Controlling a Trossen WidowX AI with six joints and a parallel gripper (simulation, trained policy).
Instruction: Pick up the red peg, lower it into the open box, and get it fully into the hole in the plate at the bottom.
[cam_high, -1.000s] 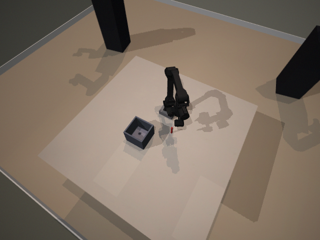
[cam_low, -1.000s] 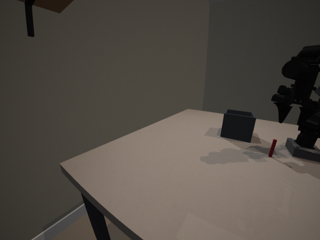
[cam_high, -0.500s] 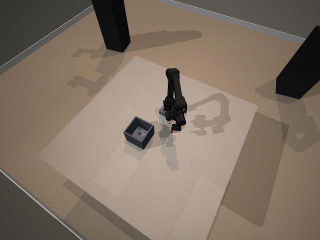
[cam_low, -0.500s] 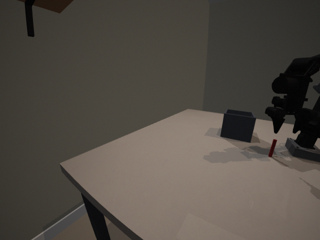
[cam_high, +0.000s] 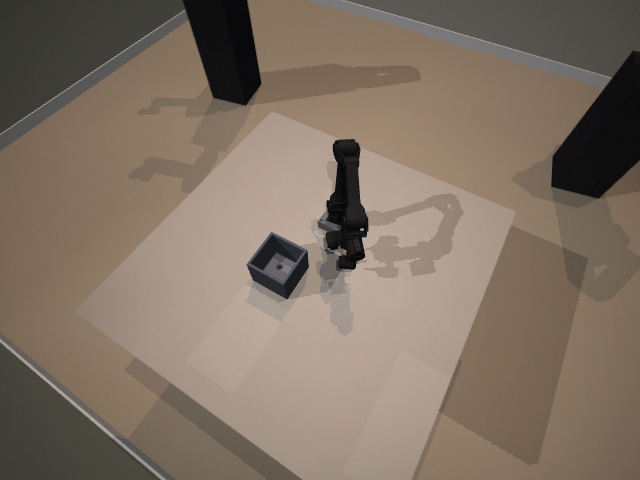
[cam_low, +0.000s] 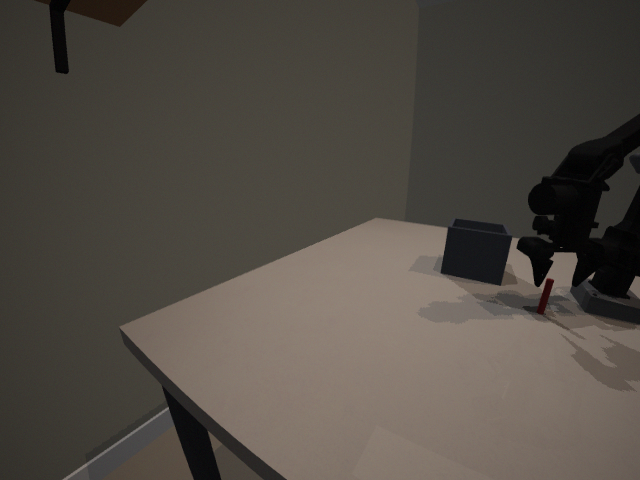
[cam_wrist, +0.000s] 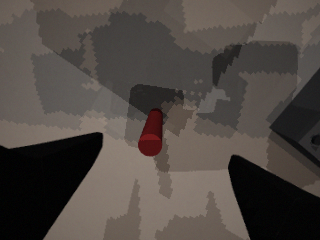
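Now: the red peg 3 cm below my gripper tip and 1 cm ahead of it. Also, from my gripper tip: grey plate 22 cm to the right, 13 cm ahead, 2 cm below.
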